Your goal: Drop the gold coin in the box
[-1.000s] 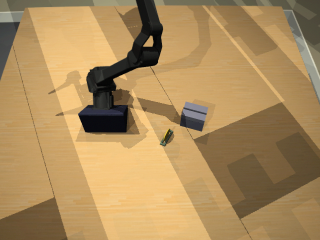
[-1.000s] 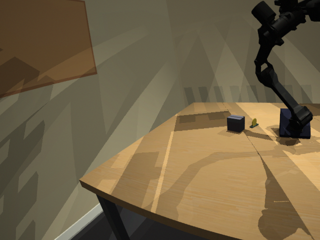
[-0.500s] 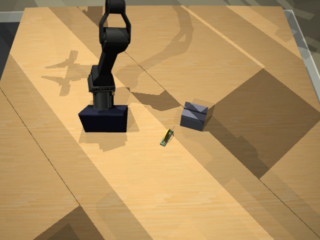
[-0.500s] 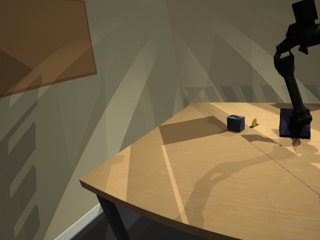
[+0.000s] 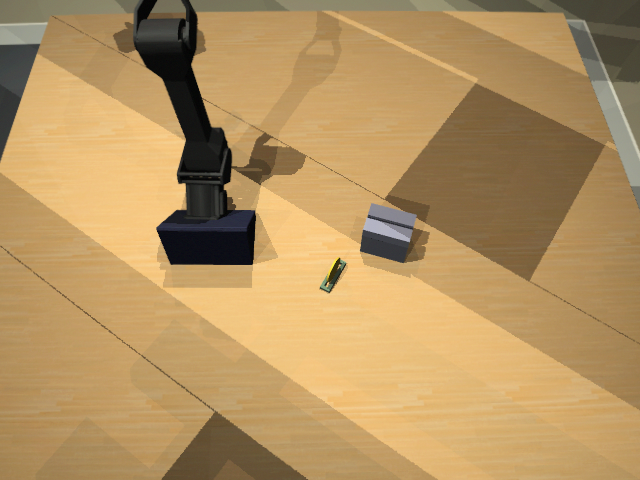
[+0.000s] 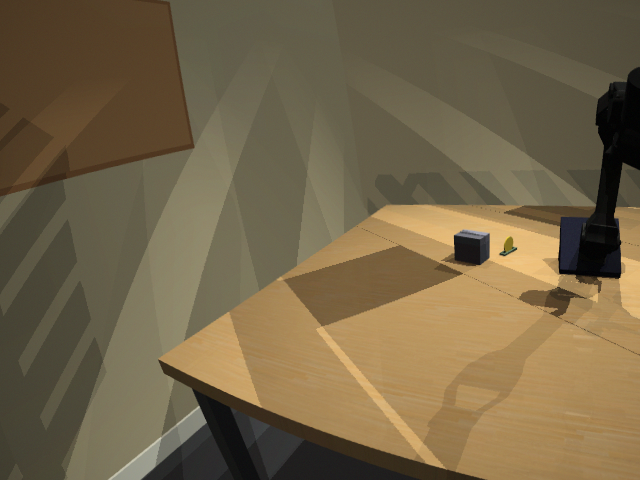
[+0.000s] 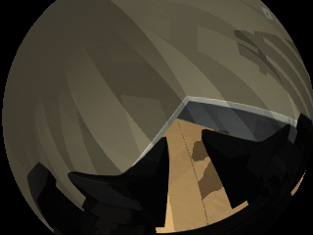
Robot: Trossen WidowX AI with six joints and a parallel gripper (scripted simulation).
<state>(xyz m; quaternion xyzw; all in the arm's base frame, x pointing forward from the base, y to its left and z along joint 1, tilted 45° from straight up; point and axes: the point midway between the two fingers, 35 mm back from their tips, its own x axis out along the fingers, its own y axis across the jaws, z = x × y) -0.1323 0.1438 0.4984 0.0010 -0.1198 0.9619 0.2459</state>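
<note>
My gripper tip is 420 mm short of the thin gold coin, 540 mm to the left of it and 260 mm above it.
</note>
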